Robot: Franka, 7 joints.
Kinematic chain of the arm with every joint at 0, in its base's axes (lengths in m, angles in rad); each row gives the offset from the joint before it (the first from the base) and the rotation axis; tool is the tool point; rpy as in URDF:
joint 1: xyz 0 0 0.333 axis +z
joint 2: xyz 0 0 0 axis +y
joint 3: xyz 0 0 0.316 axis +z
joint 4: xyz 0.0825 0 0 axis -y
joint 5: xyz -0.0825 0 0.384 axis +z
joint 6: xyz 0 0 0 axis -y
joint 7: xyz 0.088 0 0 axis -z
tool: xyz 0 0 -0.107 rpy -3.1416 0 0
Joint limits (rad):
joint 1: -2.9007..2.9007
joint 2: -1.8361..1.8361
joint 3: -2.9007..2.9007
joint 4: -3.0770..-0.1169
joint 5: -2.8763..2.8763
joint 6: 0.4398..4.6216
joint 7: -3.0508..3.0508
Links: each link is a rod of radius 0.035 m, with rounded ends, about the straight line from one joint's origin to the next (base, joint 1, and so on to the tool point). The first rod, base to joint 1, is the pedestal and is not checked.
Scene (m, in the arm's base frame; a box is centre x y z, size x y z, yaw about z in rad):
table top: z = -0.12
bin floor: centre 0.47 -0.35 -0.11 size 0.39 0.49 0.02 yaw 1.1
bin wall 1: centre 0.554 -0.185 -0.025 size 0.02 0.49 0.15 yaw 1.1
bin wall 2: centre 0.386 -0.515 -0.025 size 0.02 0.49 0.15 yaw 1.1
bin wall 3: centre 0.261 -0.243 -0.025 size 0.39 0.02 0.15 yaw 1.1
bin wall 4: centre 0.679 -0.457 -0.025 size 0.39 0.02 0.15 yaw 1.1
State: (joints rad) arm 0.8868 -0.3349 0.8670 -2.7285 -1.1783 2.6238 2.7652
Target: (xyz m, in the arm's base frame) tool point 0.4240 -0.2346 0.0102
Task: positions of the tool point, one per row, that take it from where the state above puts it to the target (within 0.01 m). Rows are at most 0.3 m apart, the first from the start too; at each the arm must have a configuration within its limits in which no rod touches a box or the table.
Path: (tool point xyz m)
1: -0.2784 0.2998 0.2767
2: -0.4092 0.1067 0.2563
3: -0.4132 -0.1348 0.2325
4: -0.2798 -0.3461 0.2096
5: -0.0452 -0.4535 0.1922
6: 0.2180 -0.4146 0.1844
7: 0.4240 -0.2346 0.1897
8: 0.4319 -0.2391 0.1031
9: 0.4240 -0.2346 0.0102

